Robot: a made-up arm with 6 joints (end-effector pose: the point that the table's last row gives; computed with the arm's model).
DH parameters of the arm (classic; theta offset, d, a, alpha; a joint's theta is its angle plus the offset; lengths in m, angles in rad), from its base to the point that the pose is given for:
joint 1: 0 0.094 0 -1.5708
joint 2: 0.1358 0 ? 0
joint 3: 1.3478 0 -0.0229 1.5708
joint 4: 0 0.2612 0 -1.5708
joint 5: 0 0 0.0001 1.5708
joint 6: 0 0.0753 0 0
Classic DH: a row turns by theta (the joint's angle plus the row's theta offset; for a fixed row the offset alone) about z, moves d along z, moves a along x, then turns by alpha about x.
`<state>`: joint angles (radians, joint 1 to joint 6).
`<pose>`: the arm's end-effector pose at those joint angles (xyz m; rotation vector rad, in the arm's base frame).
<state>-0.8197 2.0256 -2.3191 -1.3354 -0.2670 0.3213</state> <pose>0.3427 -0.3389 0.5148 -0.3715 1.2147 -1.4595</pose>
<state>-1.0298 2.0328 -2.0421 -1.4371 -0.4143 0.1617</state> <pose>0.2882 -0.4216 0.4225 -0.5693 1.5347 -1.5574</pose>
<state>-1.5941 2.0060 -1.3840 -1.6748 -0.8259 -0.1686</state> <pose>0.0444 -0.4551 0.2243 -0.7973 2.1046 -1.2429</pose>
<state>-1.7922 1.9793 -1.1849 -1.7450 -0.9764 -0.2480</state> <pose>-0.0296 -0.4111 0.1854 -0.7314 2.1521 -1.0946</pose>
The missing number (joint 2, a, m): -0.3265
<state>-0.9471 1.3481 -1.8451 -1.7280 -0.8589 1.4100</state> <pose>0.1759 -0.1481 0.6022 -0.4250 1.2656 -0.6550</pose>
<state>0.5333 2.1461 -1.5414 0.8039 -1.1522 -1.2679</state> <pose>0.4572 0.2124 0.2583 -0.1800 1.2283 -0.6815</pose>
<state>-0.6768 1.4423 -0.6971 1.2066 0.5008 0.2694</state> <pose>0.2297 -0.1411 0.2283 2.0568 1.4261 0.8945</pose>
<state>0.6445 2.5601 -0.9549 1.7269 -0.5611 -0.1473</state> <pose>0.2863 0.1657 -0.0889 1.2056 2.3439 -0.3753</pose>
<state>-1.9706 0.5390 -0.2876 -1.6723 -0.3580 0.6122</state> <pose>-0.0054 -0.0799 0.2637 0.6601 2.0889 -1.7457</pose>
